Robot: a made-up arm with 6 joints. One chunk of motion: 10 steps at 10 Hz.
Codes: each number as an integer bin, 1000 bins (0 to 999) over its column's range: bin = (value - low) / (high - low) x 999, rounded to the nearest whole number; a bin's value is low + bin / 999 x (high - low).
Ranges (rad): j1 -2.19..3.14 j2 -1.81..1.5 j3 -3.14..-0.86 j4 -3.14..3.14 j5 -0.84..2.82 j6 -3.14..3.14
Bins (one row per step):
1: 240 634 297 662 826 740
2: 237 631 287 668 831 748
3: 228 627 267 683 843 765
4: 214 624 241 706 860 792
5: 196 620 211 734 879 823
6: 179 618 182 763 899 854
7: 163 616 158 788 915 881
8: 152 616 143 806 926 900
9: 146 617 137 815 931 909
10: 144 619 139 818 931 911
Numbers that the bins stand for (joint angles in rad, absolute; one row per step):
1: -0.9095 0.2906 -2.4622 1.0215 2.1862 1.5119
2: -0.9255 0.2807 -2.4850 1.0592 2.2045 1.5621
3: -0.9735 0.2674 -2.5306 1.1535 2.2485 1.6690
4: -1.0482 0.2575 -2.5900 1.2981 2.3108 1.8387
5: -1.1443 0.2443 -2.6584 1.4741 2.3804 2.0336
6: -1.2350 0.2376 -2.7246 1.6564 2.4536 2.2285
7: -1.3203 0.2310 -2.7794 1.8136 2.5123 2.3982
8: -1.3790 0.2310 -2.8136 1.9267 2.5526 2.5177
9: -1.4110 0.2343 -2.8273 1.9833 2.5709 2.5742
10: -1.4217 0.2409 -2.8228 2.0022 2.5709 2.5868

